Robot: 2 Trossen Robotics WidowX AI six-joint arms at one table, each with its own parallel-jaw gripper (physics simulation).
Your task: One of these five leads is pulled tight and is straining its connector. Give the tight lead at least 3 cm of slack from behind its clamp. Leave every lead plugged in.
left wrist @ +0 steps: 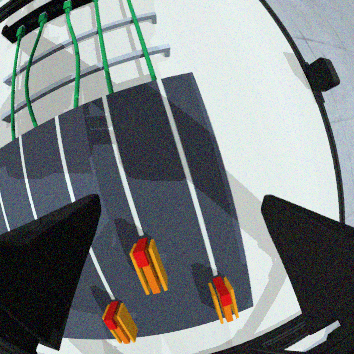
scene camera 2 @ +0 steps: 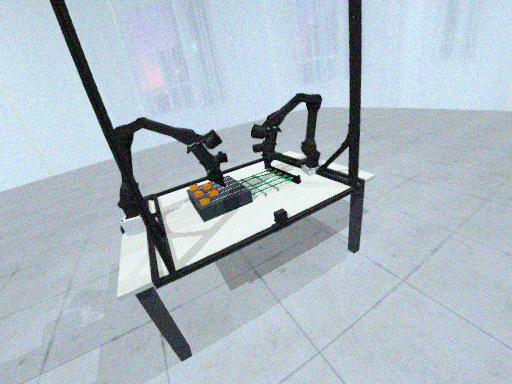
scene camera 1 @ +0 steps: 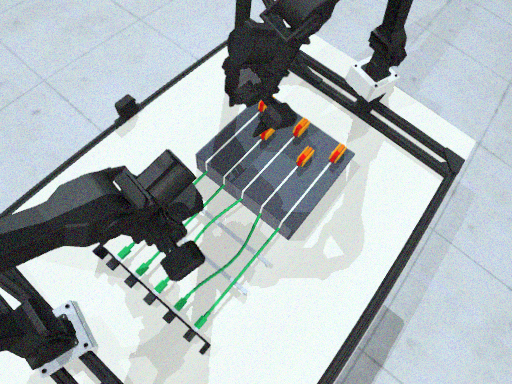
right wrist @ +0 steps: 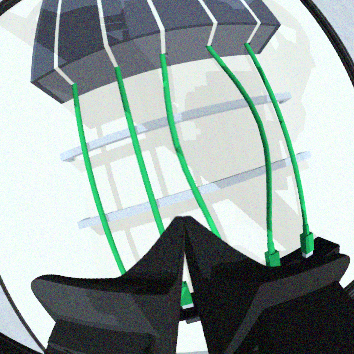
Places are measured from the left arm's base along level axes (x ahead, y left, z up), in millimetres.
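Where they show: left gripper, fingertip midpoint: (left wrist: pixel 184 203) (scene camera 2: pixel 224 182) (scene camera 1: pixel 242 121); right gripper, fingertip midpoint: (scene camera 2: pixel 265 169) (scene camera 1: pixel 179 231) (right wrist: pixel 182 222); left arm's base at its link origin: (scene camera 2: pixel 134 214) (scene camera 1: pixel 375 70); right arm's base at its link origin: (scene camera 2: pixel 312 166) (scene camera 1: pixel 56 337).
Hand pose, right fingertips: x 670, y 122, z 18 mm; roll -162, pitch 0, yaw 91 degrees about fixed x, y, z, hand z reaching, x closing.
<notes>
Things, the pixels of their centre, and the offset from my right fingertips. "spot": a spot on its surface instead.
- second lead at a spot on its surface: (right wrist: pixel 141 170) (left wrist: pixel 101 38) spot: dx -32, dy -33, dz -68 mm
- connector bar at a spot on its surface: (scene camera 1: pixel 206 346) spot: dx +65, dy +201, dz -50 mm
Five green leads run from a black connector bar to a dark block (scene camera 1: pixel 320 172) (scene camera 2: pixel 227 204) (left wrist: pixel 165 145) (right wrist: pixel 145 65) and continue there as white lines to orange-and-red clamps. The second lead (left wrist: pixel 103 50) (right wrist: pixel 141 170) from the right in the left wrist view looks nearly straight; its clamp (left wrist: pixel 148 265) (scene camera 1: pixel 267 133) shows between the finger outlines. Another lead (scene camera 1: pixel 245 245) (right wrist: pixel 265 140) bows widely. My left gripper (left wrist: pixel 184 203) (scene camera 2: pixel 222 184) is open and empty, low over the clamp end of the block. My right gripper (right wrist: pixel 182 222) is shut and empty above the leads near the connectors, hiding parts of them.
Two pale rails (left wrist: pixel 157 19) (right wrist: pixel 285 97) cross under the leads between the block and the connector bar (scene camera 1: pixel 206 346). Neighbouring clamps (left wrist: pixel 223 298) (left wrist: pixel 120 321) stand close on both sides. A dark frame (scene camera 1: pixel 350 320) (scene camera 2: pixel 220 260) edges the table.
</notes>
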